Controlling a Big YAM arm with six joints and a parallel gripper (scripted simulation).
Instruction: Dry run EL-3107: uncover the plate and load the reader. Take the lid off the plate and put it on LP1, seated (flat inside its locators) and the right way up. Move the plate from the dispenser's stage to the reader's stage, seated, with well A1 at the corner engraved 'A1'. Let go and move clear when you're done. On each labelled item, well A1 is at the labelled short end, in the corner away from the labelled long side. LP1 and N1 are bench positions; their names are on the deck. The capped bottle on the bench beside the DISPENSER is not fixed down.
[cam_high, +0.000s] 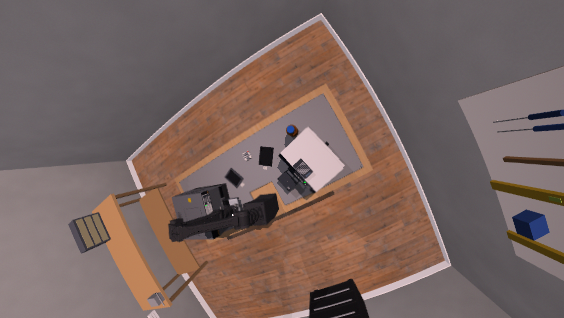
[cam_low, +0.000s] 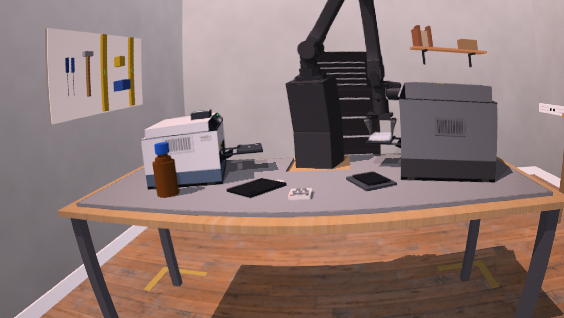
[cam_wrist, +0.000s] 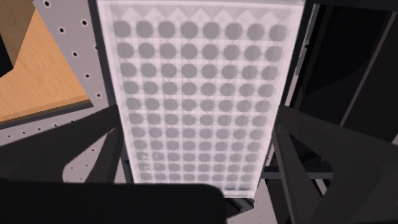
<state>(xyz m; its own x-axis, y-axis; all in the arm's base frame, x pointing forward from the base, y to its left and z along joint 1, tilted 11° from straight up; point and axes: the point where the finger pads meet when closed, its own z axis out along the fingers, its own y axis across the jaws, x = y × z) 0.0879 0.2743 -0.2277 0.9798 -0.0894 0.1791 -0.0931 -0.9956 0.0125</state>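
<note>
Now: hand right at the multi-well plate. Also, from my hand: LP1 pad 240 mm ahead, 30 mm to the right, 110 mm below; then lid 240 mm ahead, 30 mm to the right, 100 mm below; then LP1 label 150 mm ahead, 90 mm to the right, 120 mm below.
</note>
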